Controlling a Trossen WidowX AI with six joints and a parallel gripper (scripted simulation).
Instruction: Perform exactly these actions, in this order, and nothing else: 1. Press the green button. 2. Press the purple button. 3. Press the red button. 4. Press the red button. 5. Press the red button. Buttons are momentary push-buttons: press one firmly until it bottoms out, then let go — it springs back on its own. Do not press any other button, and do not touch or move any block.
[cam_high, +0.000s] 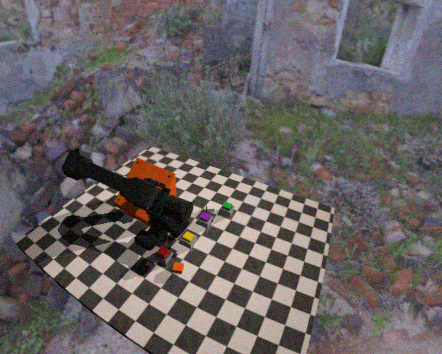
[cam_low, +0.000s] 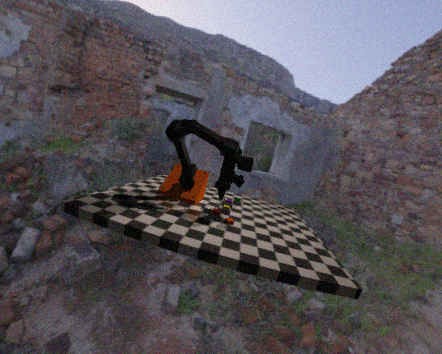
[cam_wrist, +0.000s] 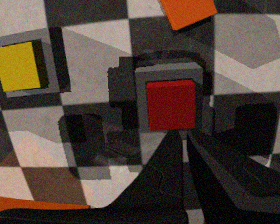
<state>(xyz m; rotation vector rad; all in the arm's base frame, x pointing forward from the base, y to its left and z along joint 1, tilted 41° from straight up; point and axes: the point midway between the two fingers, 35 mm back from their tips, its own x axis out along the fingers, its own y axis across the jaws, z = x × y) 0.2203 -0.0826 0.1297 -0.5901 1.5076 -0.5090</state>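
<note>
The red button cap lies 10 mm behind my gripper tip and 60 mm below it. From my gripper tip the other things lie so: purple button cap 20 mm ahead, 230 mm to the left, 60 mm below; yellow button cap 30 mm ahead, 110 mm to the left, 60 mm below; small orange block 70 mm ahead, 10 mm to the right, 80 mm below.
</note>
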